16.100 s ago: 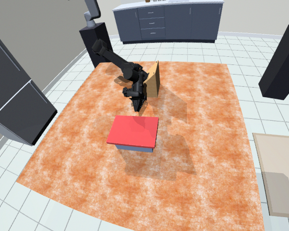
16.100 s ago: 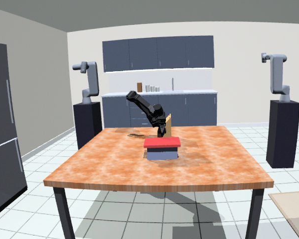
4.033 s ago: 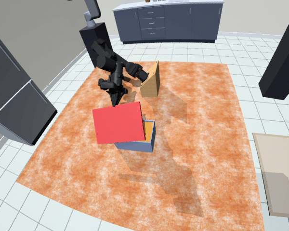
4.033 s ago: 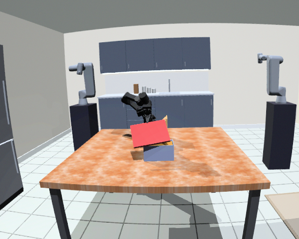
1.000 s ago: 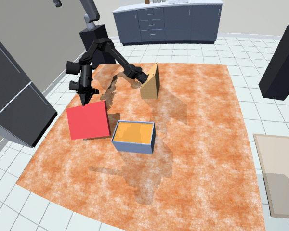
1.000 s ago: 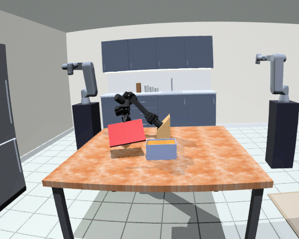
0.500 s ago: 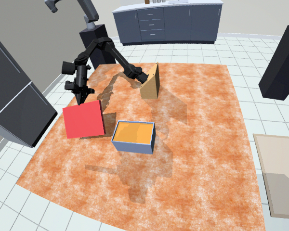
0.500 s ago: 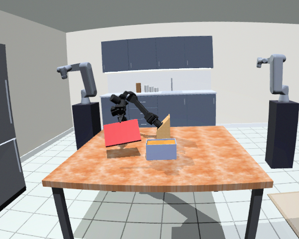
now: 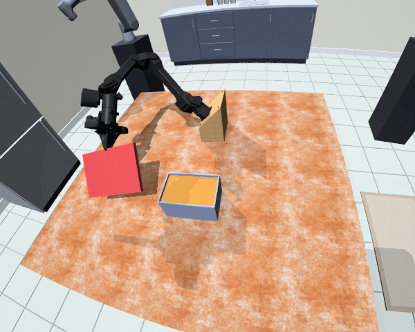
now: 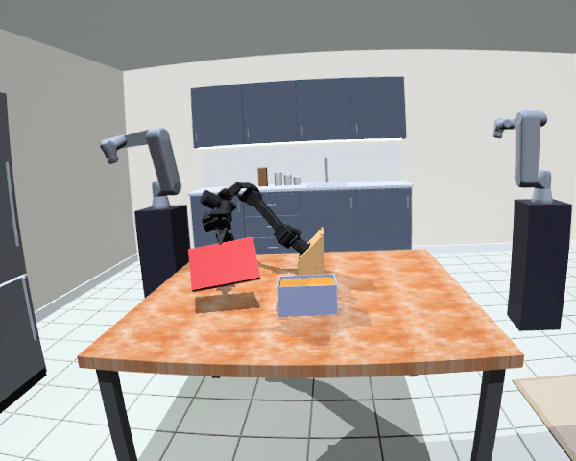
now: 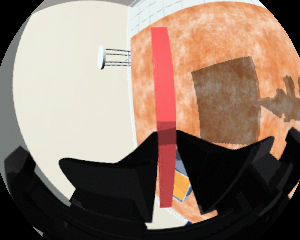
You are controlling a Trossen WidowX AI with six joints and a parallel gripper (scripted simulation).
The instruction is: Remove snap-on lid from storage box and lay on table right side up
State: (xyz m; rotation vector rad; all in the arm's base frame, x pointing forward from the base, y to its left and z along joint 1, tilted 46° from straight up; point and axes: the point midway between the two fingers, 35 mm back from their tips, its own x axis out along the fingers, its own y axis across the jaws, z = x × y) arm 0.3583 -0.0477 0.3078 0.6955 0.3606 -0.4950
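Right now my gripper tip is 6 cm short of the red lid, 5 cm above it and 3 cm to the right of it. From my gripper tip the other things lie so: storage box: 32 cm to the left, 18 cm below, 1 cm ahead.
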